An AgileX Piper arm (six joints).
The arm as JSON. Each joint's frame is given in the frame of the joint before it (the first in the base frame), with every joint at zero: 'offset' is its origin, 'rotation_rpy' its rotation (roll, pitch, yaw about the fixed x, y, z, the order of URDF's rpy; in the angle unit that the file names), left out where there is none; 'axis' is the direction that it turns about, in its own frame. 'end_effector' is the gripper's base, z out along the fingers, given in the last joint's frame.
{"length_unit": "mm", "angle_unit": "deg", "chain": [
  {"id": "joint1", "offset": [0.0, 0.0, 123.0], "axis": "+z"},
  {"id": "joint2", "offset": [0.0, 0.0, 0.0], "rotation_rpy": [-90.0, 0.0, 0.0], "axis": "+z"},
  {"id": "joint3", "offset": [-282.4, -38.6, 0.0], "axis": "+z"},
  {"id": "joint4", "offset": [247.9, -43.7, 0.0], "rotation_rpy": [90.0, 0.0, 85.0], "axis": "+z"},
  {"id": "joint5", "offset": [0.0, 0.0, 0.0], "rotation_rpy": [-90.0, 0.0, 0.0], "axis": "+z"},
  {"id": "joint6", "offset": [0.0, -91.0, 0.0], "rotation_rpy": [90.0, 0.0, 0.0], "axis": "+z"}
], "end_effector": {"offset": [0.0, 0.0, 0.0]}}
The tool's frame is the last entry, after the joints.
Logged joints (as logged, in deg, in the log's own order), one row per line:
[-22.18 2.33 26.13 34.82 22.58 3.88]
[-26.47 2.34 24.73 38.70 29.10 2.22]
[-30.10 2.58 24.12 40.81 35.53 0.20]
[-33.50 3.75 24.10 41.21 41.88 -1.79]
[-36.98 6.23 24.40 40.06 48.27 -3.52]
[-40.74 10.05 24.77 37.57 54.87 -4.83]
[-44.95 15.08 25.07 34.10 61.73 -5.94]
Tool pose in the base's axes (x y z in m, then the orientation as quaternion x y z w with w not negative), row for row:
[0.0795 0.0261 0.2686 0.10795 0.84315 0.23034 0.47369]
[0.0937 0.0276 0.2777 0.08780 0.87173 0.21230 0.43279]
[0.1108 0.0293 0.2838 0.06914 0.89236 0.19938 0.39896]
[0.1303 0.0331 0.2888 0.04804 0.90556 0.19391 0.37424]
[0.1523 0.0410 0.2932 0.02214 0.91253 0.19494 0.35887]
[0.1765 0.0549 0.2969 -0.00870 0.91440 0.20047 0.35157]
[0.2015 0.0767 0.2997 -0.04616 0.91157 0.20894 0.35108]
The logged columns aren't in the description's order. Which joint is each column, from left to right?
Columns, left to right: joint3, joint1, joint4, joint5, joint2, joint6.
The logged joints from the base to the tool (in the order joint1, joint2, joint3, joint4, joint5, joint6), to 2 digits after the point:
[2.33 22.58 -22.18 26.13 34.82 3.88]
[2.34 29.10 -26.47 24.73 38.70 2.22]
[2.58 35.53 -30.10 24.12 40.81 0.20]
[3.75 41.88 -33.50 24.10 41.21 -1.79]
[6.23 48.27 -36.98 24.40 40.06 -3.52]
[10.05 54.87 -40.74 24.77 37.57 -4.83]
[15.08 61.73 -44.95 25.07 34.10 -5.94]

